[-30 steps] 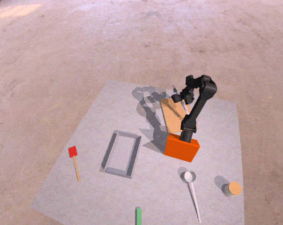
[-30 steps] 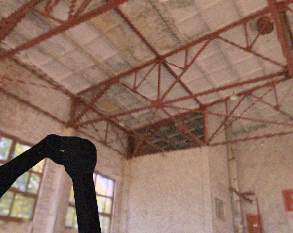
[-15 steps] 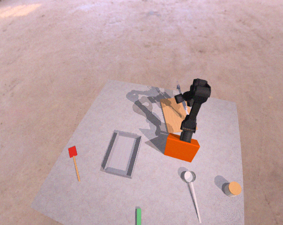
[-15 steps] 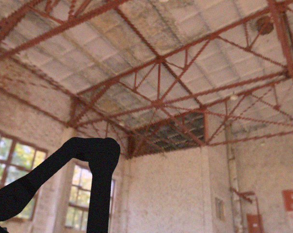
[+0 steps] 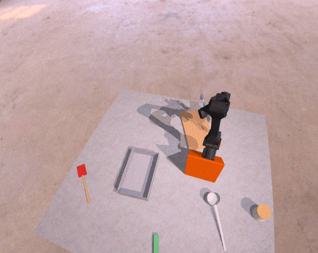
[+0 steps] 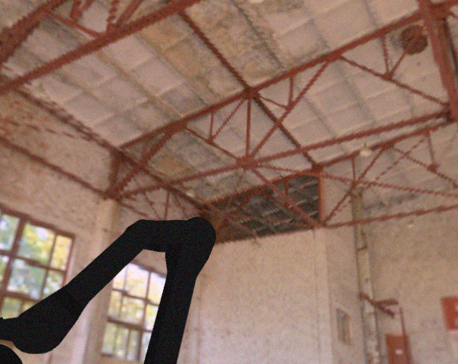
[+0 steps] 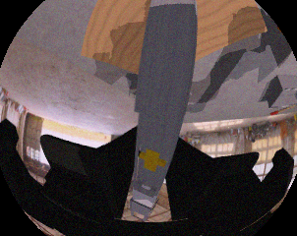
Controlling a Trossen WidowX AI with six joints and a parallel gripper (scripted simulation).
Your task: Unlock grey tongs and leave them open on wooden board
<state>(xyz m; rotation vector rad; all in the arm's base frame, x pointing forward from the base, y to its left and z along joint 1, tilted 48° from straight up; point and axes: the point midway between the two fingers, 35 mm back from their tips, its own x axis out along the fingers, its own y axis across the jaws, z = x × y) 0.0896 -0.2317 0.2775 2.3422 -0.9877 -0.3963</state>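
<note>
Right now my gripper tip is 20 mm past the yellow lock piece, 20 mm to the right of it and 20 mm below it. From my gripper tip the other things lie so: wooden board (10 mm behind, 20 mm to the left, 180 mm below); then cork-lidded jar (490 mm behind, 530 mm to the left, 160 mm below); then roasting tin (250 mm ahead, 520 mm to the left, 160 mm below).
</note>
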